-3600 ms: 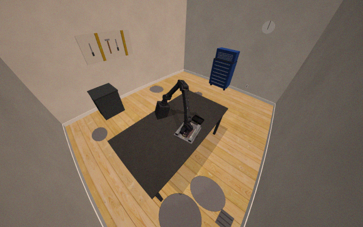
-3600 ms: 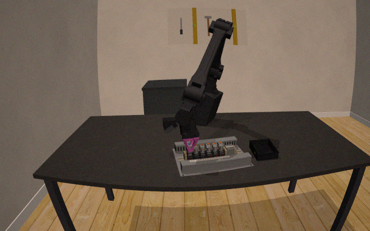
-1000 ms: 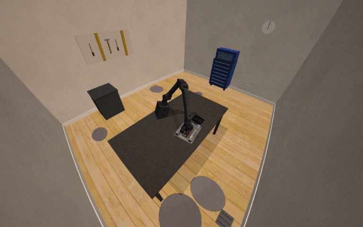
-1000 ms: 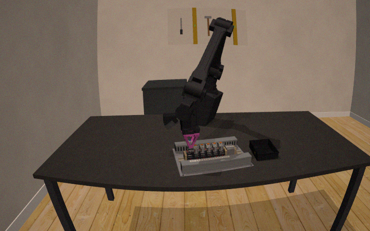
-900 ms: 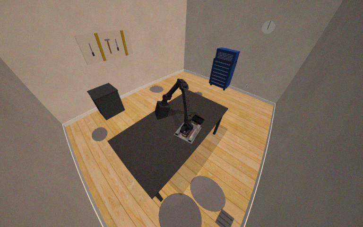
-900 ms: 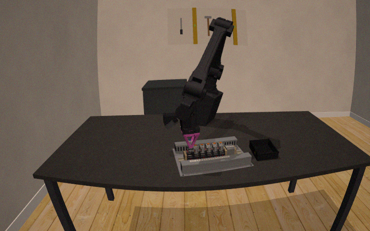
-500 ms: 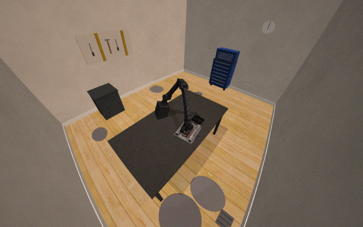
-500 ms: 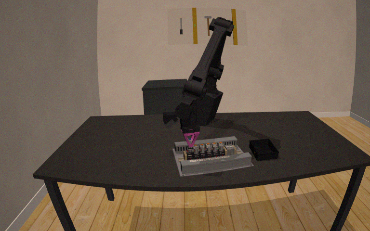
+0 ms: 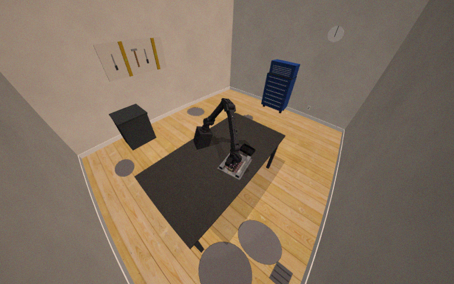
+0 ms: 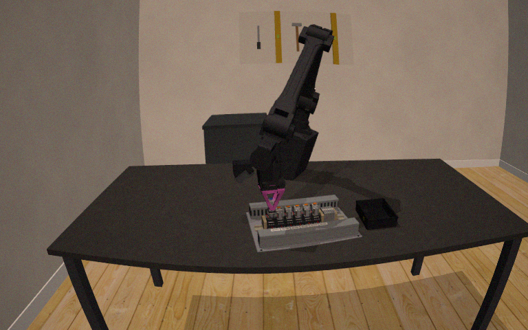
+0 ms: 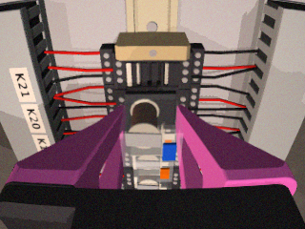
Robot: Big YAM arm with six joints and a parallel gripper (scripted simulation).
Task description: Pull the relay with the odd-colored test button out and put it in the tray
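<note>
Now: hand 350 mm to the right of the black tray, 60 mm above it and 20 mm past it. The rest, counted from my hand: relay: right at my hand.
</note>
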